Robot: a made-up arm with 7 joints. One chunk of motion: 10 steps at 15 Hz.
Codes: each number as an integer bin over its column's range. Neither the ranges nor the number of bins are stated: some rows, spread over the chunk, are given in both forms.
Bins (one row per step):
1: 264 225 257 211 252 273 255
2: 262 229 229 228 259 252 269
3: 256 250 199 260 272 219 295
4: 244 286 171 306 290 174 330
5: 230 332 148 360 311 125 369
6: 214 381 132 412 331 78 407
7: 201 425 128 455 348 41 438
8: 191 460 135 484 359 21 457
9: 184 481 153 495 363 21 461
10: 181 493 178 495 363 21 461
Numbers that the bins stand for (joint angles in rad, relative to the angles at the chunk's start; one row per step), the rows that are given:
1: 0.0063 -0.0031 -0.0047 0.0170 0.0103 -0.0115 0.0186
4: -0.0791 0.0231 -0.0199 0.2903 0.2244 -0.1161 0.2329
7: -0.2625 0.0830 -0.0275 0.7189 0.5513 -0.2567 0.5414
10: -0.3478 0.1123 -0.0186 0.8340 0.6359 -0.2778 0.6071
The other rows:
2: -0.0023 -0.0014 -0.0097 0.0659 0.0497 -0.0337 0.0586
3: -0.0279 0.0076 -0.0150 0.1579 0.1230 -0.0686 0.1329
5: -0.1388 0.0429 -0.0239 0.4456 0.3428 -0.1679 0.3443
6: -0.2070 0.0640 -0.0268 0.5952 0.4555 -0.2176 0.4529
8: -0.3052 0.0980 -0.0262 0.8023 0.6133 -0.2778 0.5957
9: -0.3350 0.1071 -0.0231 0.8340 0.6359 -0.2778 0.6071

